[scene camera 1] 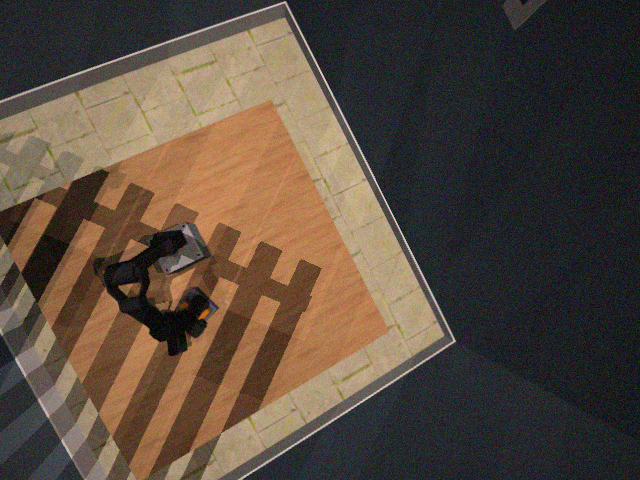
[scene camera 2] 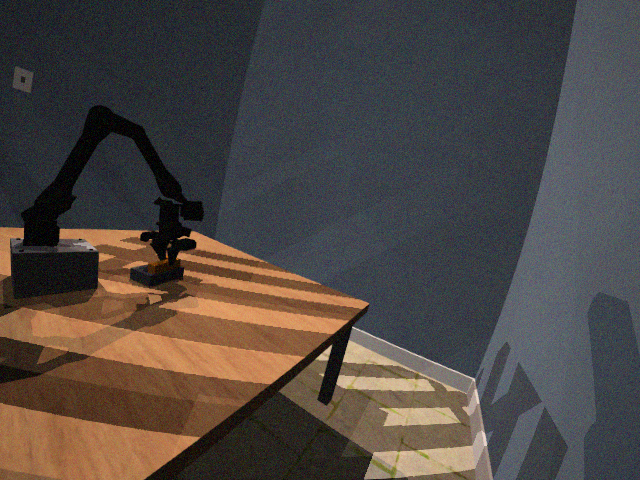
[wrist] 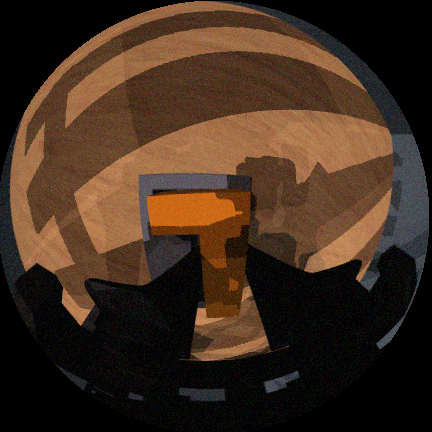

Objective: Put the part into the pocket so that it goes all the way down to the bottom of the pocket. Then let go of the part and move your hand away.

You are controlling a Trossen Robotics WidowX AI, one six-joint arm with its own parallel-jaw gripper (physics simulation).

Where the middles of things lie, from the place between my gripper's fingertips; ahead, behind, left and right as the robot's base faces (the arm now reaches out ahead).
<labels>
The grey pocket block point(wrist: 162, 251) is 3 cm below my hand, 2 cm to the left of it and 2 cm behind it. Round my hand: orange part point(wrist: 220, 216) 1 cm to the left, 1 cm behind.
</labels>
